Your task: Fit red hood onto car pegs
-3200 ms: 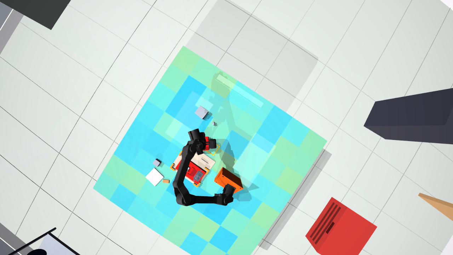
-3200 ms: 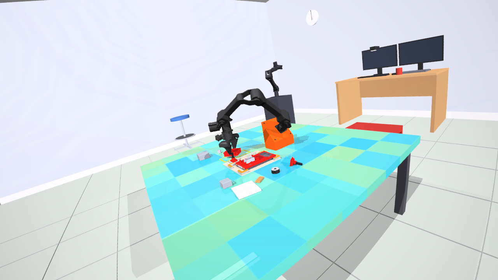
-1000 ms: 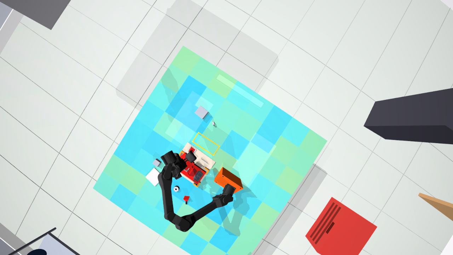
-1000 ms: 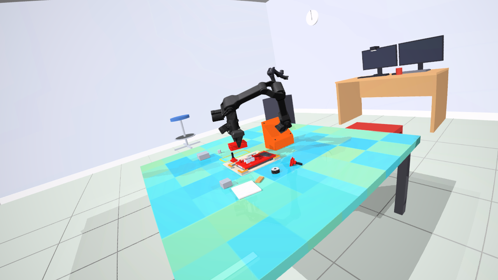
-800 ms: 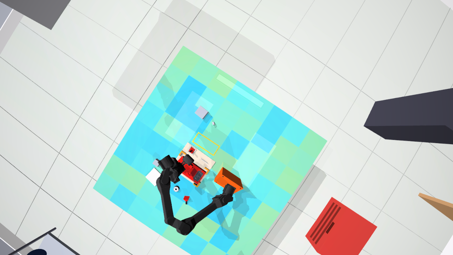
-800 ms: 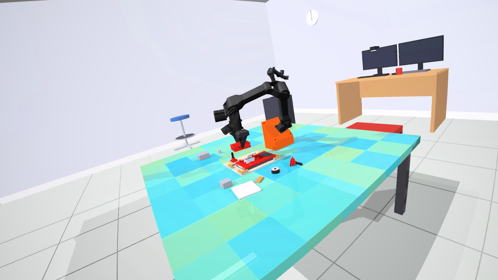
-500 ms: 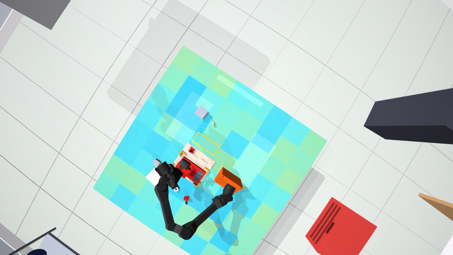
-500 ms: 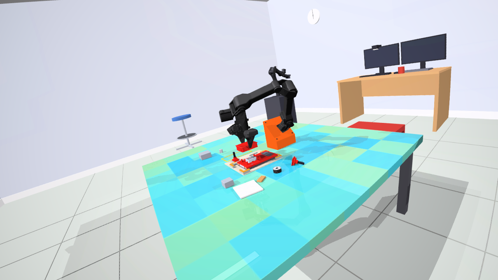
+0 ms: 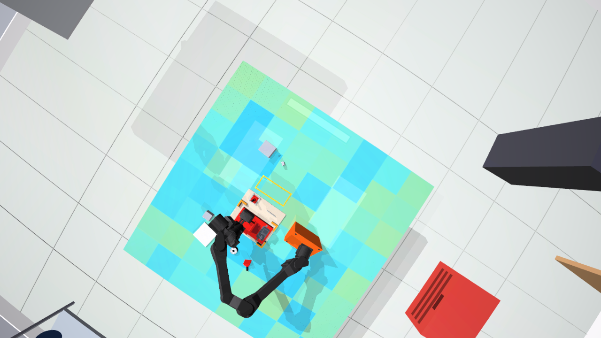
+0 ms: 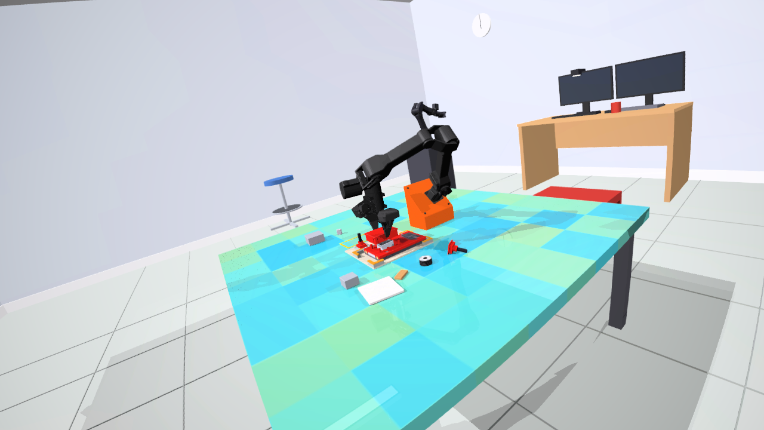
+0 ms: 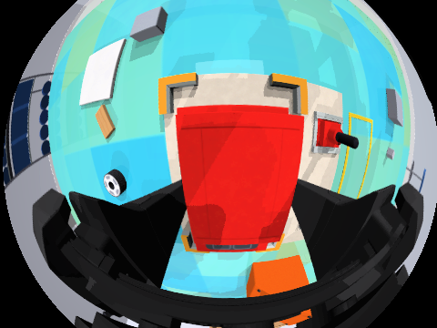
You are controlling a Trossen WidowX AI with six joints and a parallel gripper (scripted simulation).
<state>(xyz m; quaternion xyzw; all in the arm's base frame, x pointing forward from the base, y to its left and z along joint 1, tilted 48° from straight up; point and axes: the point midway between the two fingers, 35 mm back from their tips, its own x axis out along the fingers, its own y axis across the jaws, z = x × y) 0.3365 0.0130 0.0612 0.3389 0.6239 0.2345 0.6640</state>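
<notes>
Now: gripper tip 3 cm past the beige jig, 2 cm to the left of it and 6 cm above it. From my gripper tip the other things lie so: red hood (1 cm above); then black wheel (1 cm behind, 18 cm to the left, 6 cm below); then wooden chip (8 cm ahead, 18 cm to the left, 7 cm below).
</notes>
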